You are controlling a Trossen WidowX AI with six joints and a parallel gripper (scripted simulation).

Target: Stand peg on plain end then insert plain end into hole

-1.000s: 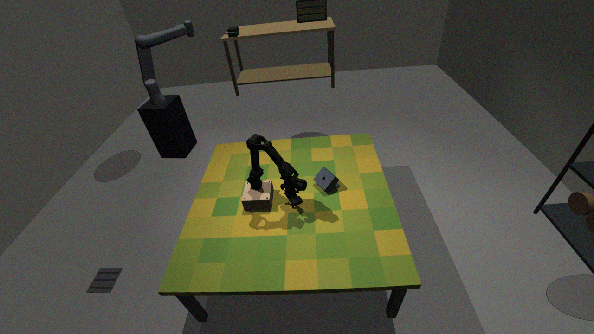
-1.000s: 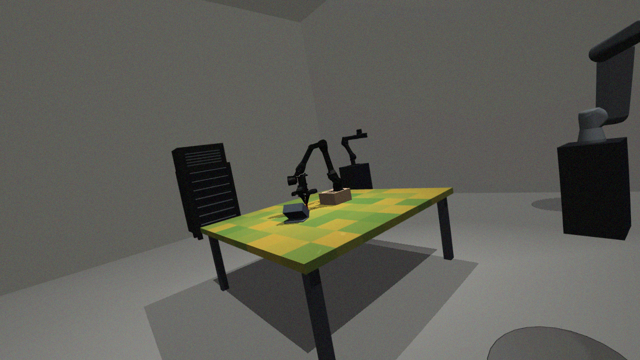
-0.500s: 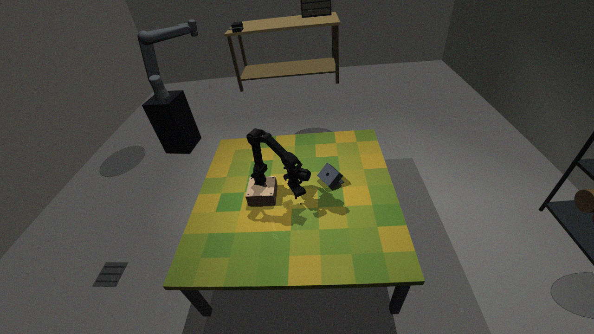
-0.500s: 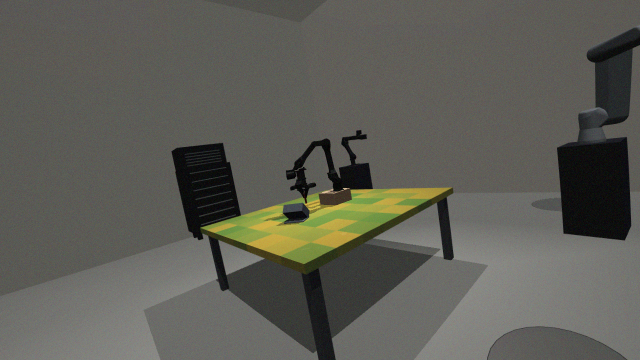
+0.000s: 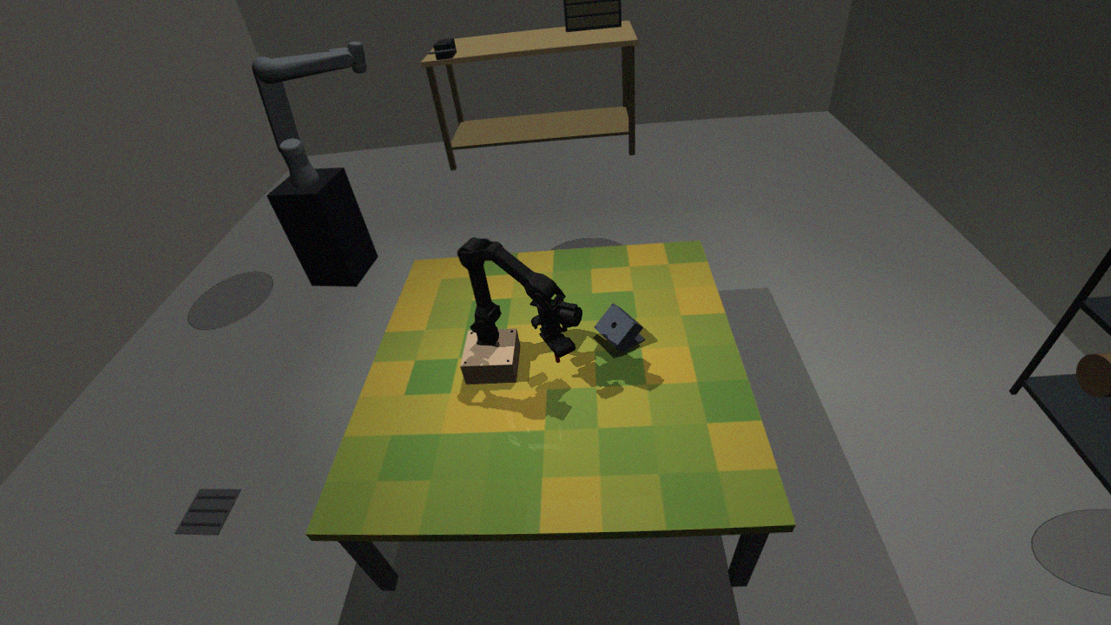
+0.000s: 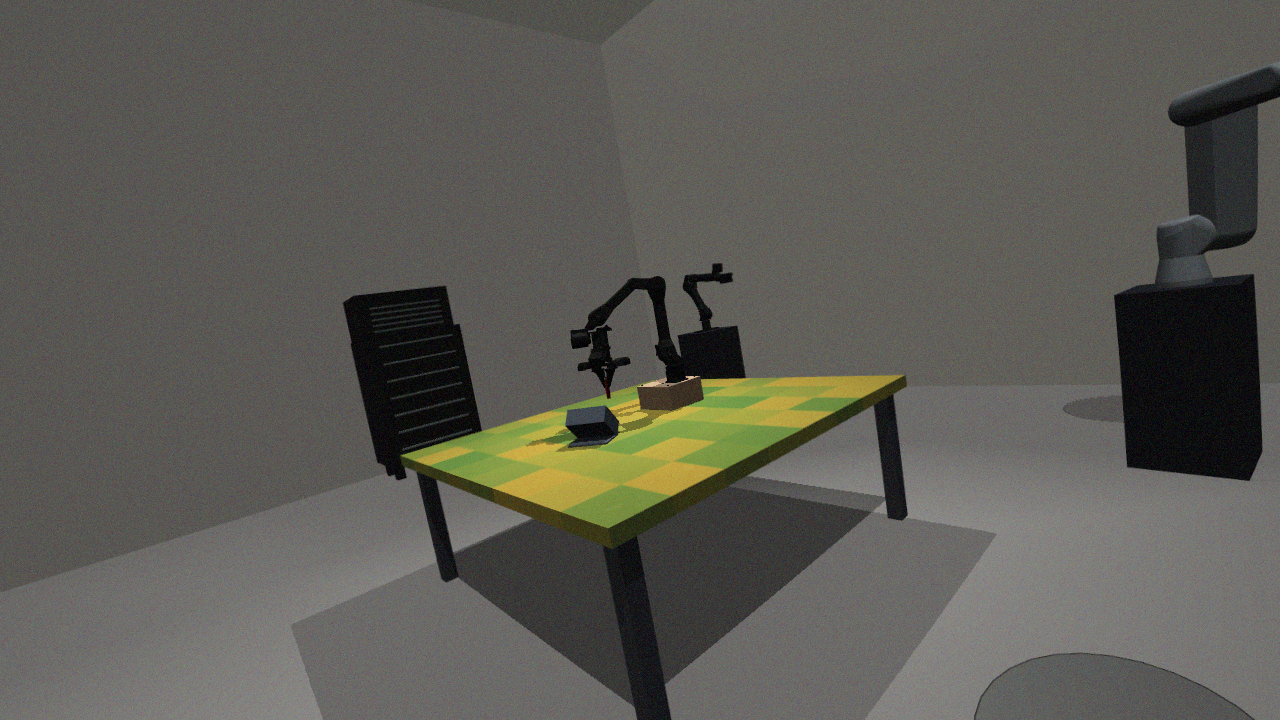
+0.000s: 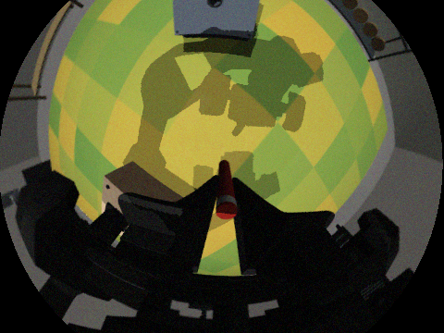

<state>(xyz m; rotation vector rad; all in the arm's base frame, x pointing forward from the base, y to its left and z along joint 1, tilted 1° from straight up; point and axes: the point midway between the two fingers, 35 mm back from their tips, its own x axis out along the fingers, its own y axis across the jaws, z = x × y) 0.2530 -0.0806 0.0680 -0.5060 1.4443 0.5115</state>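
The sloped panel is 200 mm to the left of my gripper tip, 180 mm ahead of it and 70 mm below it. Also, from my gripper tip: red peg 20 mm above.
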